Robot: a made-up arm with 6 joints.
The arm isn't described. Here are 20 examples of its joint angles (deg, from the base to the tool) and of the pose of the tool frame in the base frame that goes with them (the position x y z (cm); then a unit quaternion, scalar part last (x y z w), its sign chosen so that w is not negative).
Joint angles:
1: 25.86 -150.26 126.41 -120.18 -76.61 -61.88
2: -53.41 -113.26 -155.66 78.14 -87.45 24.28
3: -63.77 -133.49 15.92 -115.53 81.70 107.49
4: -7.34 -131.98 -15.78 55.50 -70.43 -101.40
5: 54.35 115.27 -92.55 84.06 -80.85 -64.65
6: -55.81 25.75 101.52 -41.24 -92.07 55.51
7: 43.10 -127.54 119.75 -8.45 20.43 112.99
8: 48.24 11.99 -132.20 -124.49 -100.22 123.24
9: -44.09 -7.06 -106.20 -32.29 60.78 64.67
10: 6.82 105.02 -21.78 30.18 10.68 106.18
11: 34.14 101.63 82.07 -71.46 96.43 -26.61
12: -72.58 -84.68 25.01 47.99 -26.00 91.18
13: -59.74 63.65 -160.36 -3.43 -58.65 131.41
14: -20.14 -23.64 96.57 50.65 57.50 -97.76
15: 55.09 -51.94 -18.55 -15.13 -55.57 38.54
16: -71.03 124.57 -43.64 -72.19 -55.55 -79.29
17: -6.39 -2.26 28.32 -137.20 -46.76 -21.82
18: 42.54 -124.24 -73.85 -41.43 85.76 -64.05
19: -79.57 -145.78 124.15 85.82 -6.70 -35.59
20: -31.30 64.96 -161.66 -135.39 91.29 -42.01
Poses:
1: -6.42 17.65 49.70 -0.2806 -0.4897 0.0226 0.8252
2: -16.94 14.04 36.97 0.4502 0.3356 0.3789 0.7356
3: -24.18 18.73 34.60 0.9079 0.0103 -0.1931 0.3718
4: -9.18 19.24 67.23 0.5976 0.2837 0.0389 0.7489
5: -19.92 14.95 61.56 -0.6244 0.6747 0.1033 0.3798
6: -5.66 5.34 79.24 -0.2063 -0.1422 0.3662 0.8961
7: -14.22 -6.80 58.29 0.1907 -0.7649 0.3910 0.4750
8: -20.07 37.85 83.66 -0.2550 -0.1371 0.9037 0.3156
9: -6.02 1.79 57.69 0.3161 -0.4123 0.2117 0.8278
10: 8.94 21.64 51.58 0.8317 -0.2311 0.4401 0.2472
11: -20.26 14.50 66.44 -0.4415 0.6088 -0.2775 0.5979
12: -8.62 4.93 82.87 -0.2724 0.1000 0.0841 0.9533
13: -23.76 44.28 70.03 -0.5636 0.2370 0.6708 0.4198
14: -16.24 30.13 54.65 -0.2453 0.8649 -0.1666 0.4051
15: 2.05 14.45 62.65 -0.4286 0.3589 0.3970 0.7280
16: -25.31 24.03 57.94 0.0668 -0.6910 0.3163 0.6466
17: -15.65 8.84 58.81 -0.0703 0.7289 0.6112 0.3004
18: -10.62 16.65 50.44 0.4214 0.1196 -0.8815 0.1762
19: -8.92 11.70 53.46 -0.4262 -0.2541 0.6588 0.5654
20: -14.73 11.52 61.19 0.2562 -0.4121 -0.8557 0.1797
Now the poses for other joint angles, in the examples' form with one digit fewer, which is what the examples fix.
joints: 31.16 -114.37 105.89 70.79 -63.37 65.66
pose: -4.8 21.3 30.9 0.028 0.682 0.657 0.320
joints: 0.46 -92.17 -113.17 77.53 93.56 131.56
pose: -4.4 19.3 78.9 -0.392 0.339 -0.510 0.687
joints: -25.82 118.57 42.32 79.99 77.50 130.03
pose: -28.6 -1.4 81.2 -0.125 -0.627 0.554 0.534
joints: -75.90 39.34 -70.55 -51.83 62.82 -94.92
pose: -16.2 24.2 68.4 -0.355 -0.736 -0.472 0.332
